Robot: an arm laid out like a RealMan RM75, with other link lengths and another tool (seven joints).
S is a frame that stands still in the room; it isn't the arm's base.
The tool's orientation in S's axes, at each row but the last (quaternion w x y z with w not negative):
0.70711 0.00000 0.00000 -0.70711
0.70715 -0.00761 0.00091 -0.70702
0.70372 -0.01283 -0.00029 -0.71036
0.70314 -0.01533 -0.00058 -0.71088
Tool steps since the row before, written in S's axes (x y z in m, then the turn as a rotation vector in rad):
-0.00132 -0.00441 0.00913 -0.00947 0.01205 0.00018
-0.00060 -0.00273 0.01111 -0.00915 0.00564 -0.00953
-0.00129 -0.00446 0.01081 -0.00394 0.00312 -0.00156
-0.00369 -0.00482 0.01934 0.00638 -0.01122 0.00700
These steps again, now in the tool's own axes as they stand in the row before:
0.00441 -0.00132 0.00913 -0.01205 -0.00947 0.00018
0.00283 -0.00073 0.01108 -0.00573 -0.00903 -0.00959
0.00467 -0.00144 0.01070 -0.00311 -0.00394 -0.00157
0.00530 -0.00404 0.01915 0.01131 0.00636 0.00688

